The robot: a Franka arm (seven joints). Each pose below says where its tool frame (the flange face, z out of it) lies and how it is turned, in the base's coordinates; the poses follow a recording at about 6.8 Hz.
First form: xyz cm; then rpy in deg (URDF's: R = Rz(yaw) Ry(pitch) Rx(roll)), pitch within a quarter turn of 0, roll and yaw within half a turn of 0.
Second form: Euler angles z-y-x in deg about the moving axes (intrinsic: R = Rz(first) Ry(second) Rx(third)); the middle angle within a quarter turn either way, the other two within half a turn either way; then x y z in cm. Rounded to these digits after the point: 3 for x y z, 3 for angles.
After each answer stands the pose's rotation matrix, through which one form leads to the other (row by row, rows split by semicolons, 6 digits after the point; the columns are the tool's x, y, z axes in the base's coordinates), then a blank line. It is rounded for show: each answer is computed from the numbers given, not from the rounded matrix.
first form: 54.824 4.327 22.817 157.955 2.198 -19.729
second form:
-19.729 2.198 157.955 54.824 4.327 22.817
0.940607 -0.299341 -0.160165; -0.337323 -0.877340 -0.341302; -0.038353 0.375059 -0.926207

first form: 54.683 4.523 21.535 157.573 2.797 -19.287
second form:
-19.287 2.797 157.573 54.683 4.523 21.535
0.942751 -0.287747 -0.168587; -0.329907 -0.878636 -0.345196; -0.048797 0.381052 -0.923265

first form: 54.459 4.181 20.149 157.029 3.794 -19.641
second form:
-19.641 3.794 157.029 54.459 4.181 20.149
0.939753 -0.285151 -0.188556; -0.335389 -0.875813 -0.347081; -0.066169 0.389410 -0.918685

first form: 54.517 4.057 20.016 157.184 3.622 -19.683
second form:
-19.683 3.622 157.184 54.517 4.057 20.016
0.939690 -0.287396 -0.185436; -0.336143 -0.876148 -0.345503; -0.063174 0.386998 -0.919914

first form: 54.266 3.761 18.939 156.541 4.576 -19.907
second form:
-19.907 4.576 156.541 54.266 3.761 18.939
0.937249 -0.282488 -0.204362; -0.339409 -0.873345 -0.349386; -0.079781 0.396824 -0.914421

